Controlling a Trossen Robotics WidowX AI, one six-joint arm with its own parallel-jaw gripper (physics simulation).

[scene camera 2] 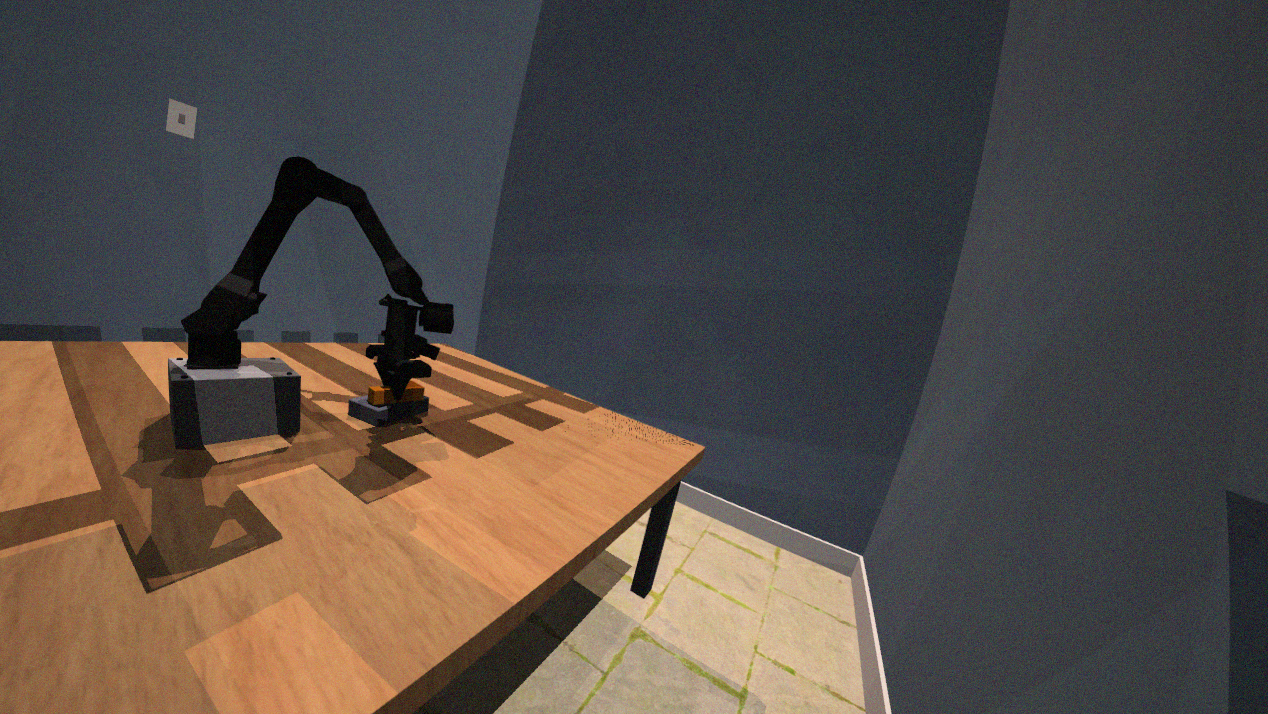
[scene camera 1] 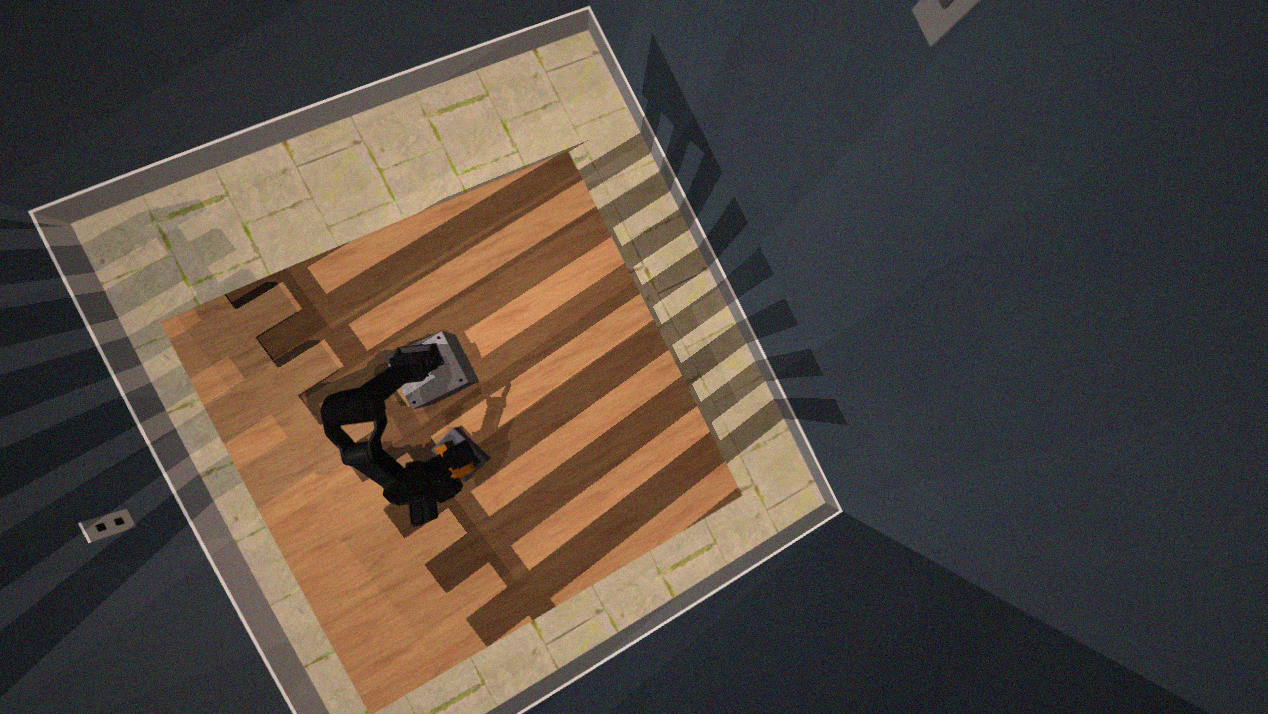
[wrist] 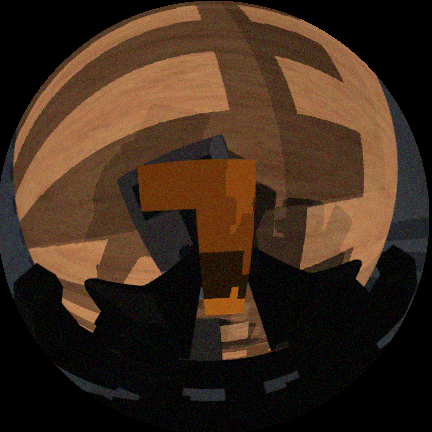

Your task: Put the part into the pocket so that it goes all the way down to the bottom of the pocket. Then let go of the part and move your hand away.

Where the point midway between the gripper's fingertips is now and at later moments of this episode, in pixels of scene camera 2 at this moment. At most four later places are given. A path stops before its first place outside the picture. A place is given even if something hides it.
My gripper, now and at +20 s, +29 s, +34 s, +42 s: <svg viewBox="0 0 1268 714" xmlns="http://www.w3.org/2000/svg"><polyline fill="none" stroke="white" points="393,397 402,399 399,401 401,401 403,399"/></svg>
